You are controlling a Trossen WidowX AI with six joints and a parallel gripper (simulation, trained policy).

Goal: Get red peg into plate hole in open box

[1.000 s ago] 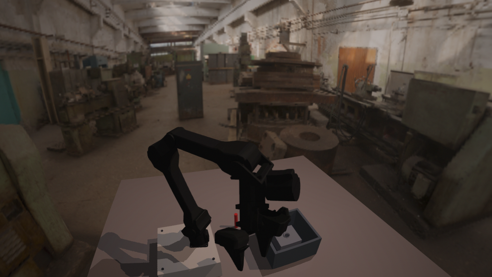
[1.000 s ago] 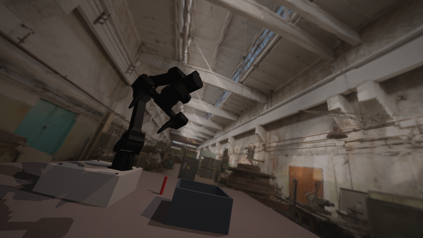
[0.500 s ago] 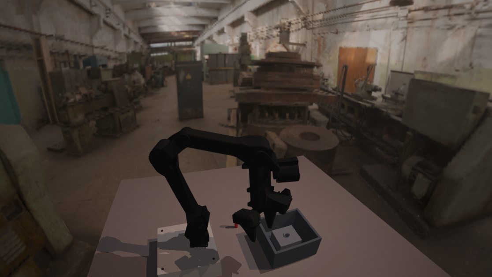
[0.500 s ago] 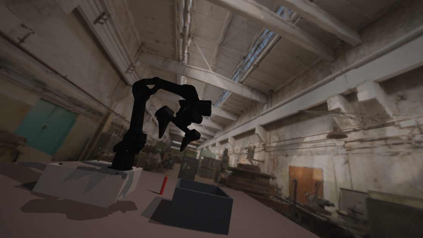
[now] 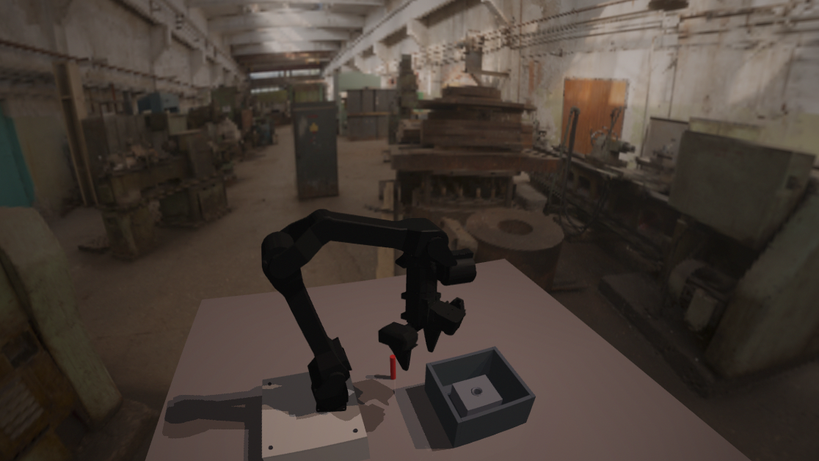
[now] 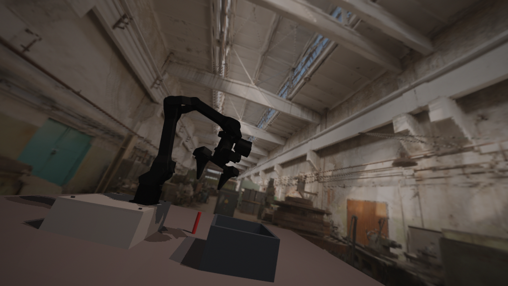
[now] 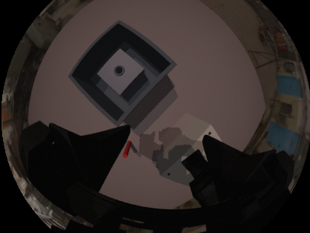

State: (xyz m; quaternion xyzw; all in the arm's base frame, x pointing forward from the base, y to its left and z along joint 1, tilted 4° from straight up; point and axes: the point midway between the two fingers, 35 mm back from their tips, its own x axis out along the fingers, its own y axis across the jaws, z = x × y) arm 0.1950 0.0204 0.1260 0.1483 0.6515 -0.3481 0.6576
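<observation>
The red peg is 15 cm below my gripper tip, 14 cm to the left of it and 4 cm behind it. The rest, counted from my gripper tip: dark grey box (17 cm below, 14 cm ahead, 1 cm to the left); then light grey plate (15 cm below, 14 cm ahead, 1 cm to the left).
</observation>
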